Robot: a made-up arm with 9 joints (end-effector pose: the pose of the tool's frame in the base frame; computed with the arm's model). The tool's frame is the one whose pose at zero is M. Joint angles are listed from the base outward.
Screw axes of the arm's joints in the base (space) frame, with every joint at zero. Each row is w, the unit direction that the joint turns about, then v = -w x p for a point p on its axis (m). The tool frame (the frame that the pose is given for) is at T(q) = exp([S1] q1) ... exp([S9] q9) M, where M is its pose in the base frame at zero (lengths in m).
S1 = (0, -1, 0, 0.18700, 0.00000, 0.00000)
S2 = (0, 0, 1, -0.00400, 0.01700, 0.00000)
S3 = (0, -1, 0, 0.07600, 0.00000, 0.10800)
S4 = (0, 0, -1, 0.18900, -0.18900, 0.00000)
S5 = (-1, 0, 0, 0.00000, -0.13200, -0.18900)
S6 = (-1, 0, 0, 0.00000, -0.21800, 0.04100)
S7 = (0, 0, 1, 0.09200, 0.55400, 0.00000)
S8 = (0, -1, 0, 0.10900, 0.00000, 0.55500)
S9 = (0, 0, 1, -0.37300, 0.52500, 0.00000)
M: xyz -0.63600 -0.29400 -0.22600 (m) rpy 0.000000 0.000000 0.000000 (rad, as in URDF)
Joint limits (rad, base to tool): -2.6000..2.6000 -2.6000..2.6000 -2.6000..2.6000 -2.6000..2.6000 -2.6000..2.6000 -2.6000..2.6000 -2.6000..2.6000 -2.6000..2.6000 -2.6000..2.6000
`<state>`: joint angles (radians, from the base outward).
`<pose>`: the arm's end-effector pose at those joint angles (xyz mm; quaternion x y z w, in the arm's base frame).
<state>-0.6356 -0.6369 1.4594 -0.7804 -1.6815 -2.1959 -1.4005 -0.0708 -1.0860</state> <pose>-1146.0 -320.8 617.3 0.0505 0.9853 0.0297 0.1602</pose>
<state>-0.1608 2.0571 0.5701 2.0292 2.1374 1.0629 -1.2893 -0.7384 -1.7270</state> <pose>-410.5 -339.9 451.7 -0.1459 -0.8247 -0.5311 0.1286</pose>
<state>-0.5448 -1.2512 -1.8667 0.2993 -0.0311 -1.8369 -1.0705 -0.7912 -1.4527</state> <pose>794.1 -170.6 163.6 -0.3851 -0.3454 0.0806 0.8520</pose>
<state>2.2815 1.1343 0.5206 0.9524 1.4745 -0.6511 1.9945 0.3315 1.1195</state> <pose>331.4 68.1 916.9 -0.9393 0.0370 0.3406 0.0200</pose>
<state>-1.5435 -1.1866 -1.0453 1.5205 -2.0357 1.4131 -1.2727 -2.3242 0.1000</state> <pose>400.0 103.5 -392.6 0.1854 -0.4435 -0.8759 0.0422</pose>
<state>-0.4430 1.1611 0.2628 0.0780 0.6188 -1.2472 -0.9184 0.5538 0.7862</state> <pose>-718.3 -581.9 -406.6 0.3315 0.0218 0.3350 0.8817</pose>
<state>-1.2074 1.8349 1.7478 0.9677 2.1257 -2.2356 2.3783 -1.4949 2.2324</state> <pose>276.2 249.7 54.5 0.1566 0.1861 -0.9410 0.2354</pose>
